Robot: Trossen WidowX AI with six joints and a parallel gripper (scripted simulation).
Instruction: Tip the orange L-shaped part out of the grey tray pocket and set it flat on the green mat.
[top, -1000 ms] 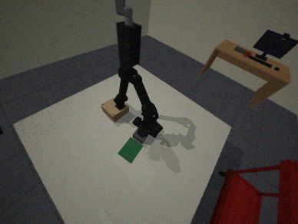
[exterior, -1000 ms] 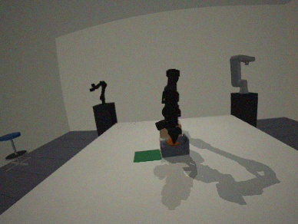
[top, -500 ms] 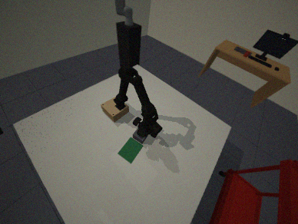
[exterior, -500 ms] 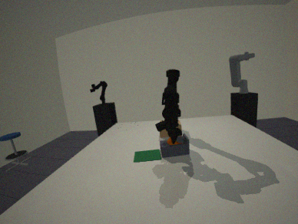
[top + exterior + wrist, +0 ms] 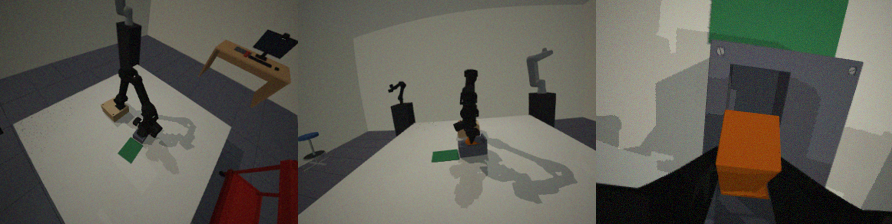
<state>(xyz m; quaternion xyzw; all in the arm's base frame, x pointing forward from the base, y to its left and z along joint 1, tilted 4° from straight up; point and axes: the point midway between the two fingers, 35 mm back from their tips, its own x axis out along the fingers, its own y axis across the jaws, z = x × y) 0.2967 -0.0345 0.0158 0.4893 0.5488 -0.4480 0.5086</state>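
My gripper tip is 15 cm to the left of the green mat and 8 cm above it. Also, from my gripper tip: tray: 2 cm behind, 1 cm to the left, 8 cm below; orange L-shaped part: 2 cm behind, 3 cm to the left, 3 cm below.
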